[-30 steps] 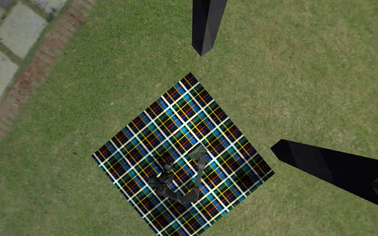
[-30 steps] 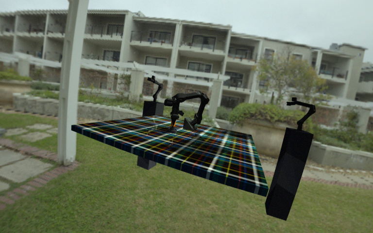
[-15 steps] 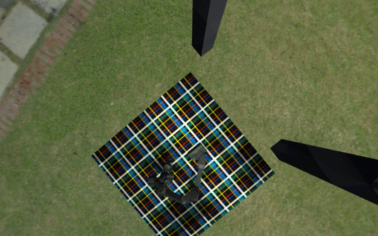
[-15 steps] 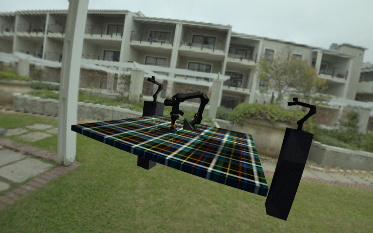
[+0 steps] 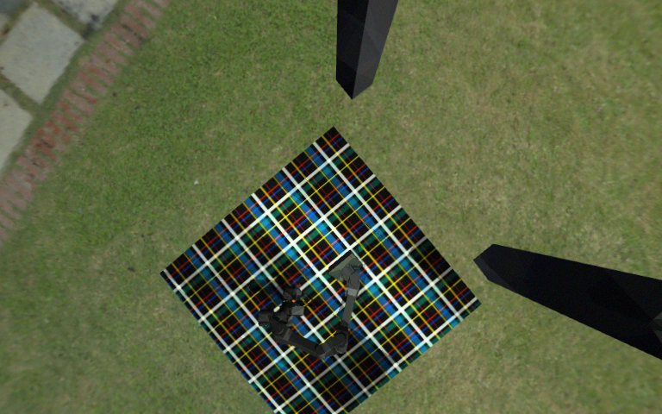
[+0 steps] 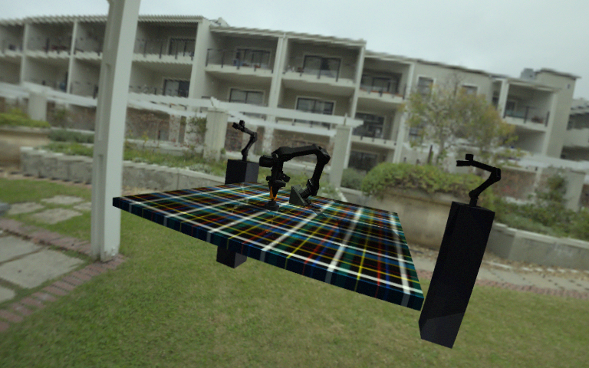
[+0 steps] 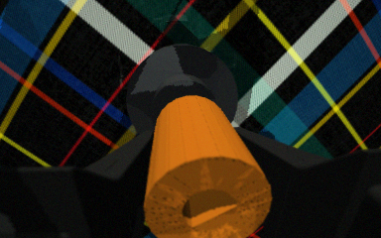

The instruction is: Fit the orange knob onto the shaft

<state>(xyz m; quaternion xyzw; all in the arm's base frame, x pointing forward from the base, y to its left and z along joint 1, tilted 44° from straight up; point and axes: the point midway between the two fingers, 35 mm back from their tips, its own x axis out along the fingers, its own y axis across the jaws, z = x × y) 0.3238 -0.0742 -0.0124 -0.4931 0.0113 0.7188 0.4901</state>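
The orange knob is 20 mm above my gripper tip. Also, from my gripper tip: round dark pedestal (40 mm below).
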